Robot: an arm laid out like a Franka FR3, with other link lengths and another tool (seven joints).
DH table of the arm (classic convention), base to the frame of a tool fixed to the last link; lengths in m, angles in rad. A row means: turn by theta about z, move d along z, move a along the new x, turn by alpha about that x. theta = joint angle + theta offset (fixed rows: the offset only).
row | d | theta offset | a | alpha
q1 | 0.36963 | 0 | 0 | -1.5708
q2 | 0 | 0 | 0 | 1.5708
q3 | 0.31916 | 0 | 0.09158 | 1.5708
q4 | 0 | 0 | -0.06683 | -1.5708
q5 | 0.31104 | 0 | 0 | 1.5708
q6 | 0 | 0 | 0.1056 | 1.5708
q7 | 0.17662 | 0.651 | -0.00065 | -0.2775
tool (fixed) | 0.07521 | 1.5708 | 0 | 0
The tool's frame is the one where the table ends.
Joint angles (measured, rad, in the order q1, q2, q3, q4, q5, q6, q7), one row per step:
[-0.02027 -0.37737 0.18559 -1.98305 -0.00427 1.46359 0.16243]
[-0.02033 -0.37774 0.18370 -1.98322 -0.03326 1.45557 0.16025]
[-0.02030 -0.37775 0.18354 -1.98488 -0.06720 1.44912 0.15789]
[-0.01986 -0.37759 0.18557 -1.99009 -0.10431 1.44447 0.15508]
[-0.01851 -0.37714 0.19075 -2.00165 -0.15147 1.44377 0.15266]
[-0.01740 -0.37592 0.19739 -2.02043 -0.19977 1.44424 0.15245]
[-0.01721 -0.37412 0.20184 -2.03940 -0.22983 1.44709 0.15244]
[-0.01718 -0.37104 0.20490 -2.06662 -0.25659 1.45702 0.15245]
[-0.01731 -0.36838 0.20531 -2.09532 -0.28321 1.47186 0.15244]
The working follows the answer.
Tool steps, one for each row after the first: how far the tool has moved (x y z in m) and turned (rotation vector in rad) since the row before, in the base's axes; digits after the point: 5 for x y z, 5 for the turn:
[-0.00089 -0.00839 0.00072 -0.02890 0.00362 0.00080]
[-0.00061 -0.00899 0.00058 -0.03438 0.00329 0.00272]
[-0.00074 -0.00896 -0.00020 -0.03850 0.00485 0.00566]
[-0.00053 -0.01011 -0.00133 -0.04999 0.00594 0.01009]
[-0.00144 -0.01014 -0.00337 -0.05293 0.01178 0.00964]
[-0.00156 -0.00658 -0.00456 -0.03381 0.01296 0.00649]
[-0.00157 -0.00636 -0.00768 -0.03005 0.01625 0.00705]
[-0.00089 -0.00699 -0.00777 -0.02805 0.01290 0.00701]

Tool pose at each row, in the base's axes (x y z in m, rotation vector in rad; rounded; the steps above come from the unrounded poses):
[0.33253 0.04482 0.49560 1.19830 -2.44435 0.20229]
[0.33164 0.03643 0.49632 1.18637 -2.42959 0.23468]
[0.33103 0.02743 0.49690 1.17437 -2.41155 0.27399]
[0.33029 0.01848 0.49670 1.16376 -2.38844 0.31757]
[0.32976 0.00837 0.49537 1.15296 -2.35653 0.37446]
[0.32833 -0.00177 0.49200 1.13935 -2.31764 0.42964]
[0.32677 -0.00834 0.48744 1.13059 -2.28756 0.46077]
[0.32520 -0.01470 0.47976 1.12409 -2.25598 0.48536]
[0.32431 -0.02170 0.47199 1.11834 -2.22809 0.50961]

